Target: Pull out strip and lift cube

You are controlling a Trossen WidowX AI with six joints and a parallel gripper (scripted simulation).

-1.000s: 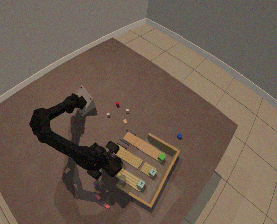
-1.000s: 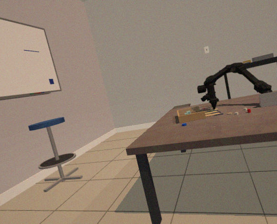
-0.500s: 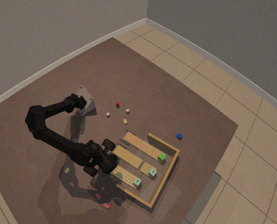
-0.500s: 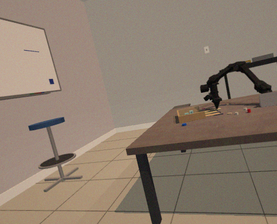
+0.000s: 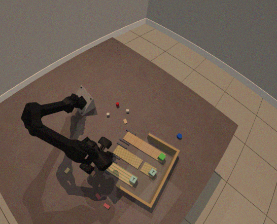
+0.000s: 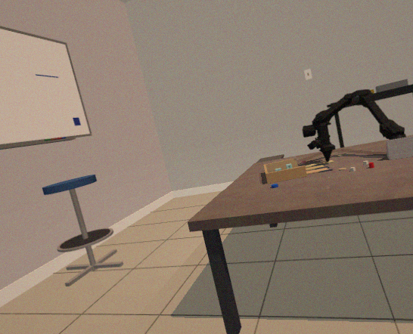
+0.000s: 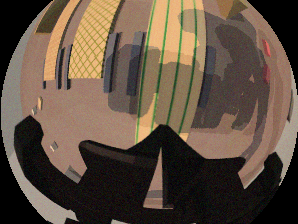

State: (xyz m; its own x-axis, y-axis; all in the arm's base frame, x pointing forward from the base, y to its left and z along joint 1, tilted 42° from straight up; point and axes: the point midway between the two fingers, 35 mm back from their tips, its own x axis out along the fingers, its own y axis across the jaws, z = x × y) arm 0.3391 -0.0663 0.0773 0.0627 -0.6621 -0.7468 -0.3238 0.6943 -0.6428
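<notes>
Now: gripper tip 9 cm short of the green-striped strip and 3 cm to the right of it. The rest, counted from my gripper tip: blue cylinder: 18 cm ahead, 44 cm to the left; then red cylinder: 21 cm behind, 28 cm to the left, 1 cm above.
</notes>
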